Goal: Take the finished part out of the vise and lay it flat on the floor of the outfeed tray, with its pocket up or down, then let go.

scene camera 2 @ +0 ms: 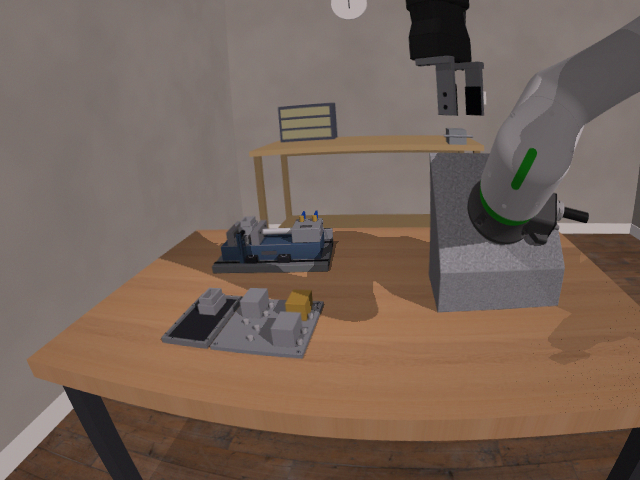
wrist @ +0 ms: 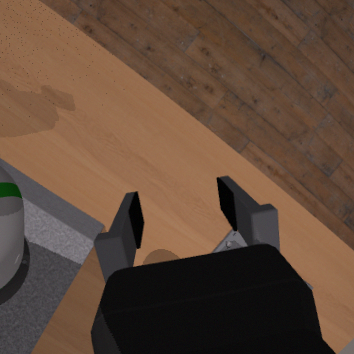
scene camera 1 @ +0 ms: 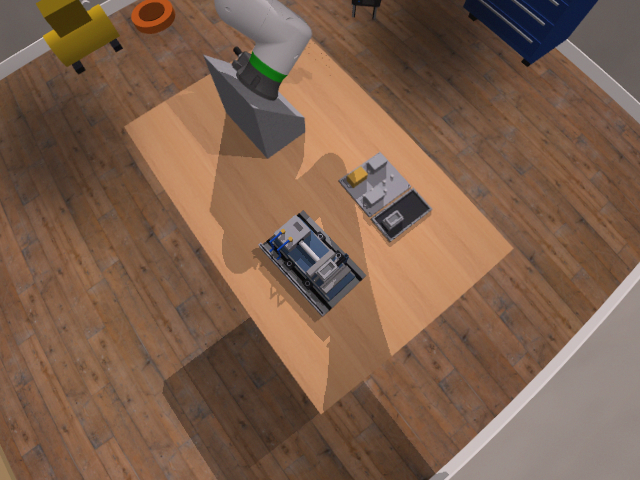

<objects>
same spot on vise: (scene camera 1: 299, 255) = (scene camera 2: 286, 234)
</objects>
